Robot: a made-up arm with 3 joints. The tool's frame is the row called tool.
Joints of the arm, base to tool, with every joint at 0 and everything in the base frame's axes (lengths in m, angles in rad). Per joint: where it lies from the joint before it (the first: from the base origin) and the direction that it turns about. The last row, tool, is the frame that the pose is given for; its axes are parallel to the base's.
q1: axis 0 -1 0 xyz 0 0 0.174
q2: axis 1 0 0 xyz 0.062 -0.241 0.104
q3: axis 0 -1 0 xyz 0.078 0.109 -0.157
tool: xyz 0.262 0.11 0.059
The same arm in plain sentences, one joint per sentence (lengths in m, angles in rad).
The arm has three revolute joints in a row. What follows holds with every joint at zero, and every direction is one of the base frame's.
The first joint is mounted 0.174 m along +z from the base frame's origin and rotates about -y.
The second joint is mounted 0.062 m along +x and 0.241 m along -y and 0.104 m along +z from the first joint and rotates about +x.
The third joint is mounted 0.078 m along +x and 0.109 m along +y and 0.157 m along -z from the second joint and rotates about -y.
The tool frame, which is the frame that the pose is given for, is mounted 0.262 m along +x and 0.11 m along +y and 0.059 m along +z from the third joint; its axes are parallel to the base frame's.

